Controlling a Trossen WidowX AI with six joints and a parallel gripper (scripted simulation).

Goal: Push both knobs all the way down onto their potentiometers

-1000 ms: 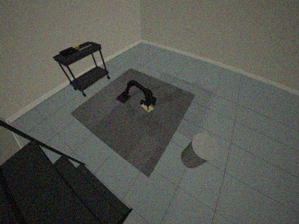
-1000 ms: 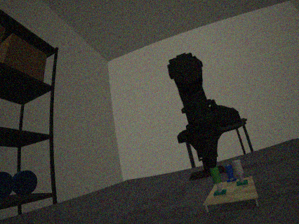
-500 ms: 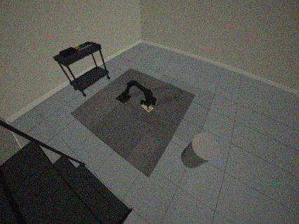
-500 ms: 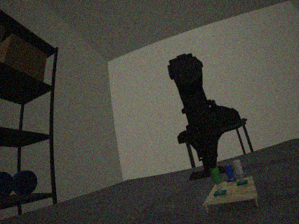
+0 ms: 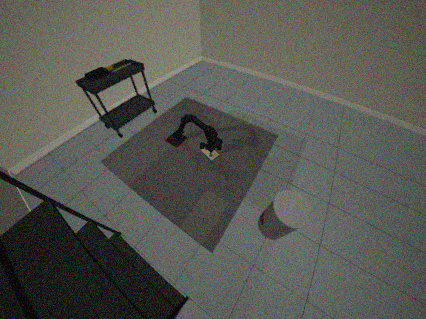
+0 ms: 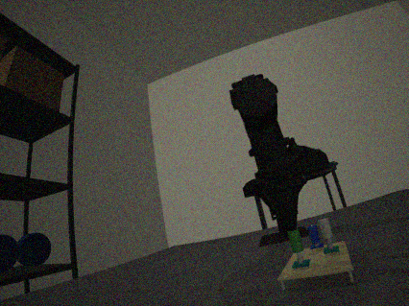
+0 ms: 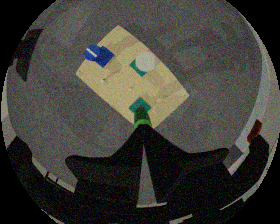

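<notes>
My gripper tip is now 8 cm past the blue knob, 5 cm to the right of it and 3 cm above it. The rest, counted from my gripper tip: green knob (2 cm below).
</notes>
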